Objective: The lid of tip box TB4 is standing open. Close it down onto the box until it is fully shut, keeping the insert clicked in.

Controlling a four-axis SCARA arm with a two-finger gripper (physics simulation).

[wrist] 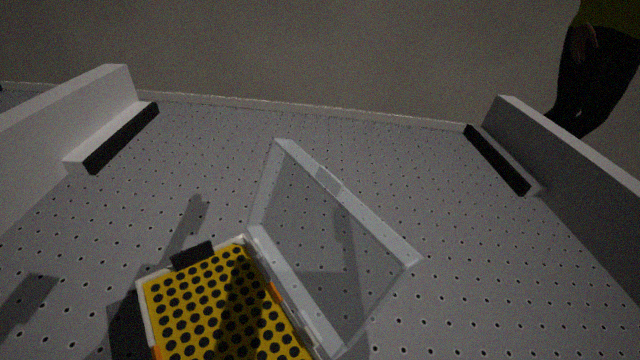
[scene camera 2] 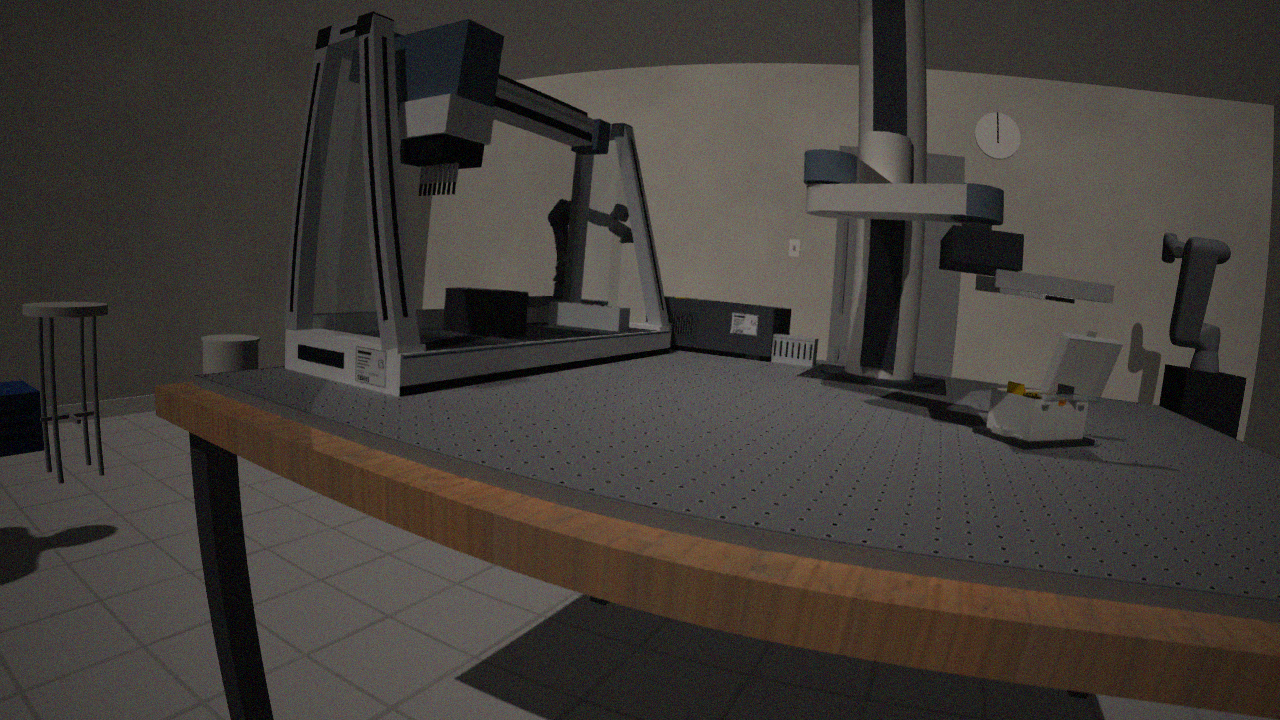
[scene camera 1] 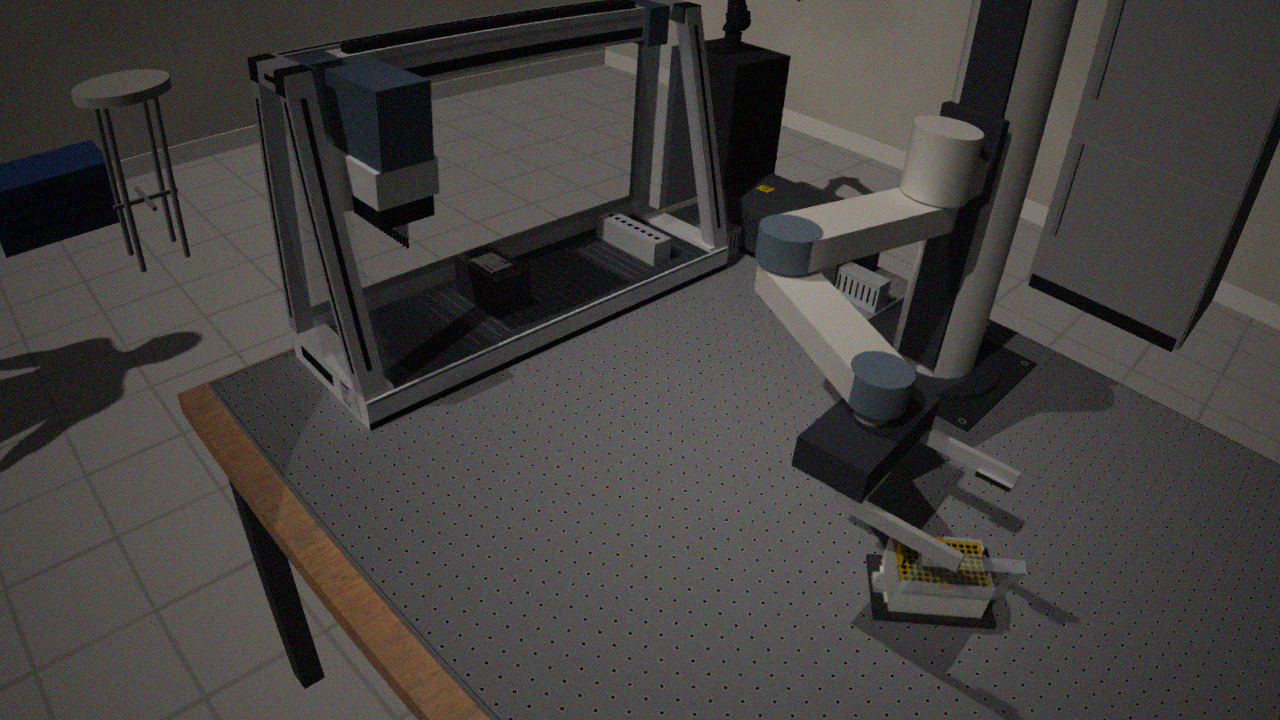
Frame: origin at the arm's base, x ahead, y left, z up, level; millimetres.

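Where they show: gripper, between the fingertips: (wrist: pixel 319 98) (scene camera 2: pixel 1091 295) (scene camera 1: pixel 990 519); arm's base, origin of its link: (scene camera 2: pixel 877 384) (scene camera 1: pixel 930 363).
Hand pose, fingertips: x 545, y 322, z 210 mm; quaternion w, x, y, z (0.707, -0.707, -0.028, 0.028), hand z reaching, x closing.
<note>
Things, the pixels of their top centre, and the offset from my fingertips. "spot": a spot on its surface instead.
- Tip box TB4, centre of its top: (wrist: pixel 219 319) (scene camera 1: pixel 943 557) (scene camera 2: pixel 1041 390) dx -50, dy -45, dz -131 mm
- yellow part, a spot on its surface: (scene camera 2: pixel 1015 388) spot: dx -14, dy -89, dz -130 mm
- clear lid, centre of its top: (wrist: pixel 314 181) (scene camera 1: pixel 975 547) (scene camera 2: pixel 1085 329) dx +1, dy -3, dz -43 mm
- gantry machine, a spot on its surface: (scene camera 2: pixel 537 355) spot: dx +9, dy -772, dz -168 mm
- dark block, a spot on its surface: (scene camera 2: pixel 486 311) spot: dx +20, dy -867, dz -110 mm
- slotted white rack, a spot on its surface: (scene camera 1: pixel 862 288) (scene camera 2: pixel 798 346) spot: dx -590, dy -513, dz -157 mm
Tip box TB4 (scene camera 1: pixel 939 600) (scene camera 2: pixel 1038 420) (wrist: pixel 142 305) is a white box on a dark base. Its yellow insert (scene camera 1: pixel 975 579) (wrist: pixel 200 305) lies within the rim; a yellow part (scene camera 2: pixel 1015 388) shows above the rim in scene camera 2. I cannot tell whether it is clicked in. The clear lid (scene camera 1: pixel 1006 566) (scene camera 2: pixel 1085 367) (wrist: pixel 320 245) stands open, tilted back from its hinge side. My gripper (scene camera 1: pixel 981 519) (scene camera 2: pixel 1087 292) (wrist: pixel 319 98) is wide open and empty, above the box and lid. In the wrist view the lid lies between and below the fingers, turned diagonally.
A gantry machine (scene camera 1: pixel 550 333) (scene camera 2: pixel 537 355) stands at the table's left, with a dark block (scene camera 1: pixel 496 284) (scene camera 2: pixel 486 311) on its deck. A slotted white rack (scene camera 1: pixel 862 288) (scene camera 2: pixel 793 349) stands near my arm's column (scene camera 1: pixel 1002 232) (scene camera 2: pixel 911 268). A dark-clothed person (wrist: pixel 595 75) shows beyond the table.
</note>
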